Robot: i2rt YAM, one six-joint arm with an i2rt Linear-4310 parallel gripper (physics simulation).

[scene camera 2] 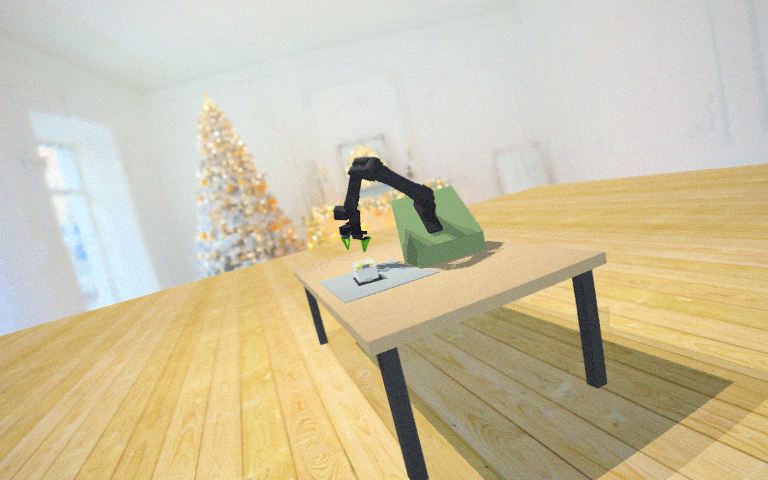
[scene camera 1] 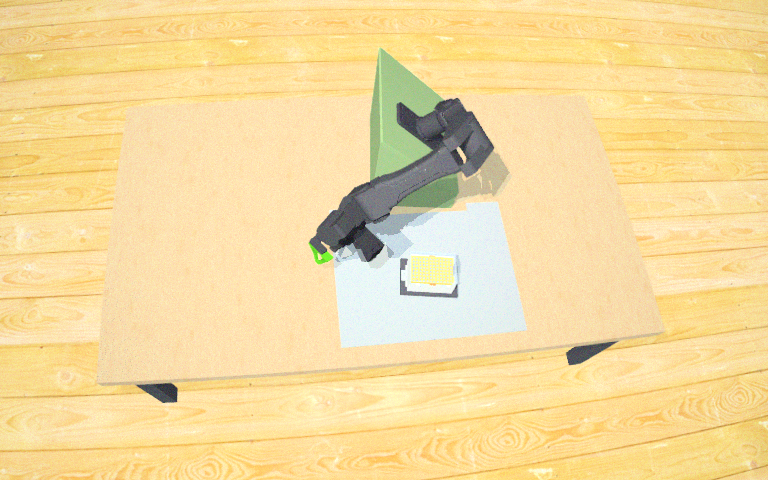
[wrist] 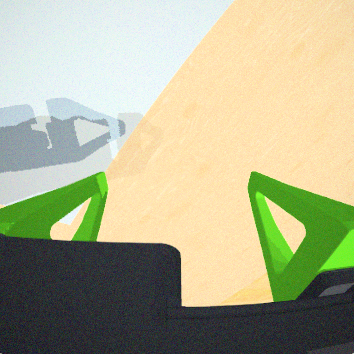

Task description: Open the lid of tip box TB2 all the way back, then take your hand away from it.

Labels:
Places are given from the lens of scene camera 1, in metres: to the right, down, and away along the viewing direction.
yellow dotted lid [scene camera 1: 431,268]: 0.12, 0.07, 1.41

